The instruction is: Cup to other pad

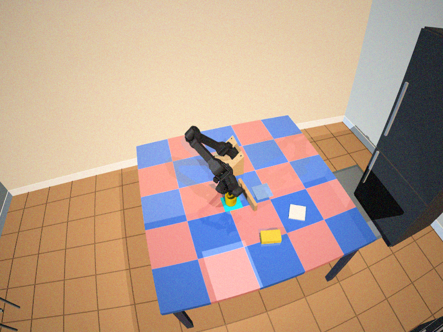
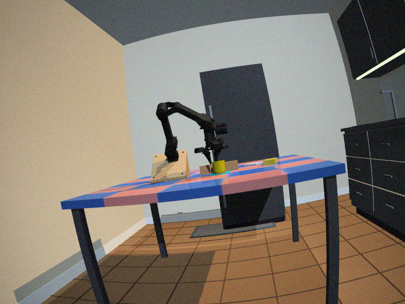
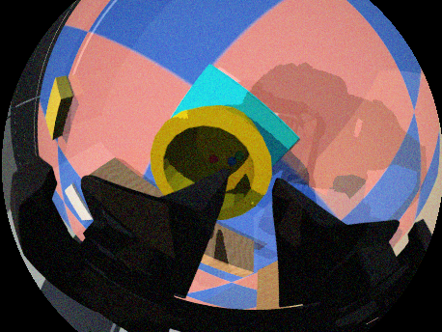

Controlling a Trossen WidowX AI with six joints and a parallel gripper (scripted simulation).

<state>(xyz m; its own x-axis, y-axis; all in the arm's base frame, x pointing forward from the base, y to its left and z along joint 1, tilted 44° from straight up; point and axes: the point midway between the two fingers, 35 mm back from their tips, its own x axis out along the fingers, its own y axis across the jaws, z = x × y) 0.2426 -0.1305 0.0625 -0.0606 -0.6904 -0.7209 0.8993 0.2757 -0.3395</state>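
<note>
The yellow cup lies 30 mm below my gripper tip, 20 mm ahead of it and 10 mm to the left of it. Round my gripper tip: cyan pad: 70 mm below, 30 mm ahead, 10 mm to the left; then wooden bar: 120 mm to the left, 40 mm below, 20 mm ahead; then red marble: 50 mm below, 20 mm to the left, 20 mm ahead.
</note>
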